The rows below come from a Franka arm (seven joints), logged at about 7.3 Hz.
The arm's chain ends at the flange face. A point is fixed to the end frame.
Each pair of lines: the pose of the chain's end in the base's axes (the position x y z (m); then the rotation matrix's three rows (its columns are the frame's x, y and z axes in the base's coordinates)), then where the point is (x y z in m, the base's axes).
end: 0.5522 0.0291 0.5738; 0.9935 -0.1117 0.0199; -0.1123 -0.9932 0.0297; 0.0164 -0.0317 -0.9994
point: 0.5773 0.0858 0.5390
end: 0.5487 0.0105 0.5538; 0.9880 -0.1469 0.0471; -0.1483 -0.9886 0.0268; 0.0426 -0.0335 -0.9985
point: 0.5767 0.0662 0.5196
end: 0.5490 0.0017 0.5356; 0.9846 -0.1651 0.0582; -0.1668 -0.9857 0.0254; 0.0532 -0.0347 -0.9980
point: 0.5785 0.0568 0.5016
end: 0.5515 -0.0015 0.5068; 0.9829 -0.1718 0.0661; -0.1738 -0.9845 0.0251; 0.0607 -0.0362 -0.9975
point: 0.5816 0.0534 0.4731
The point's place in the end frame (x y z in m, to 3 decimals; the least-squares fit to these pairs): 0.018 -0.058 0.037
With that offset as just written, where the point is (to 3 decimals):
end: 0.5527 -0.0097 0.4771; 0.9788 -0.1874 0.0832; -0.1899 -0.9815 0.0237; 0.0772 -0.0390 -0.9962
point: 0.584 0.045 0.444
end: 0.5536 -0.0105 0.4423; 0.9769 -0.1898 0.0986; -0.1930 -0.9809 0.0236; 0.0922 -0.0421 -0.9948
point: 0.586 0.044 0.410
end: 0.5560 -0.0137 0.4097; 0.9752 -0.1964 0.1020; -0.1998 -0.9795 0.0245; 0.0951 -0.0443 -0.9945
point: 0.589 0.040 0.377
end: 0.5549 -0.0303 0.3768; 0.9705 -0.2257 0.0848; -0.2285 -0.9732 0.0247; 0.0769 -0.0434 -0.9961
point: 0.589 0.023 0.344
